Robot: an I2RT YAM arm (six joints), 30 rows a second.
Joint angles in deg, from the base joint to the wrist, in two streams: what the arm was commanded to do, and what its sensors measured. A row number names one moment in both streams.
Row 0, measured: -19.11 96.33 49.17 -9.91 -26.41 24.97
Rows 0 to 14, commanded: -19.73 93.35 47.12 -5.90 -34.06 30.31; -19.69 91.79 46.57 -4.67 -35.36 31.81; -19.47 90.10 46.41 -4.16 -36.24 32.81; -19.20 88.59 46.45 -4.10 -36.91 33.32; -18.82 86.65 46.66 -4.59 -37.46 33.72; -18.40 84.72 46.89 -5.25 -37.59 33.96; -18.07 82.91 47.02 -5.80 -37.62 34.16; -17.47 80.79 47.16 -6.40 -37.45 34.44; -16.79 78.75 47.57 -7.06 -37.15 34.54; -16.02 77.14 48.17 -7.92 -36.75 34.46; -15.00 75.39 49.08 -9.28 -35.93 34.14; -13.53 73.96 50.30 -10.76 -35.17 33.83; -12.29 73.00 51.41 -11.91 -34.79 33.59; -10.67 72.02 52.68 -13.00 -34.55 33.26; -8.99 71.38 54.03 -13.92 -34.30 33.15
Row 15, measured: -12.21 73.67 50.54 -9.82 -34.61 33.21
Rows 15 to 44, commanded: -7.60 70.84 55.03 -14.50 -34.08 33.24; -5.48 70.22 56.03 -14.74 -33.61 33.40; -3.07 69.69 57.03 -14.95 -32.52 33.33; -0.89 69.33 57.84 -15.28 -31.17 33.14; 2.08 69.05 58.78 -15.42 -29.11 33.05; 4.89 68.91 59.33 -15.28 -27.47 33.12; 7.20 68.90 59.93 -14.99 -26.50 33.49; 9.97 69.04 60.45 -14.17 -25.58 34.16; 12.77 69.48 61.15 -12.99 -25.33 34.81; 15.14 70.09 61.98 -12.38 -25.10 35.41; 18.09 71.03 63.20 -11.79 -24.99 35.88; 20.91 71.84 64.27 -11.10 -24.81 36.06; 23.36 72.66 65.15 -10.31 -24.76 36.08; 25.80 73.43 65.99 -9.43 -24.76 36.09; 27.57 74.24 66.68 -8.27 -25.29 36.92; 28.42 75.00 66.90 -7.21 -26.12 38.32; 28.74 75.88 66.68 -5.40 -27.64 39.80; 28.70 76.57 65.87 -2.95 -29.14 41.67; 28.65 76.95 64.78 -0.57 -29.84 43.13; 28.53 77.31 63.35 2.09 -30.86 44.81; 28.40 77.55 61.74 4.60 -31.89 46.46; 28.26 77.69 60.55 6.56 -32.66 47.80; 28.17 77.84 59.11 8.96 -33.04 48.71; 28.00 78.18 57.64 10.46 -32.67 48.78; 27.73 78.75 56.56 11.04 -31.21 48.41; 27.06 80.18 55.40 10.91 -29.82 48.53; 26.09 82.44 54.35 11.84 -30.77 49.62; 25.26 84.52 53.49 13.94 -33.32 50.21; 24.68 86.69 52.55 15.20 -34.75 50.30; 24.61 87.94 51.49 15.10 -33.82 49.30
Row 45, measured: 25.89 84.05 54.13 10.28 -32.05 48.05
